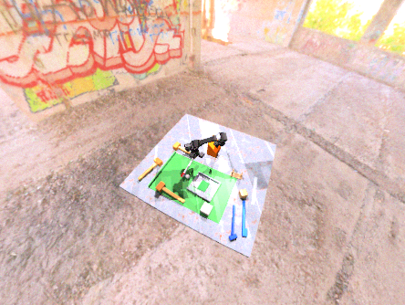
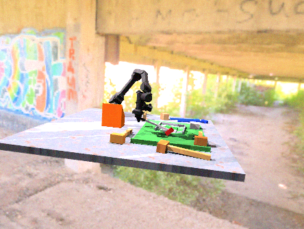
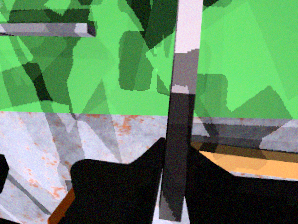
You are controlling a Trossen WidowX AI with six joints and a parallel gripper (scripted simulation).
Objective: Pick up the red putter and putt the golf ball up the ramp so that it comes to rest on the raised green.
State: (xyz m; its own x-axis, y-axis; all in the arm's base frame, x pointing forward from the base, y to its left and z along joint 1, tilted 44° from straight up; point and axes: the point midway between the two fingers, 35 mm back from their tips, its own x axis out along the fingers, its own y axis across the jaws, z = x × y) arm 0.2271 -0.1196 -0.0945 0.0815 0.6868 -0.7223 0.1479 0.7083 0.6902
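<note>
Now: gripper tip 12 cm short of the putter and 1 cm to the left of it. Round my gripper tip: white cube (45 cm ahead, 29 cm to the left, 5 cm below); tan block (19 cm ahead, 56 cm to the left, 5 cm below); white golf ball (22 cm ahead, 3 cm to the left, 5 cm below).
</note>
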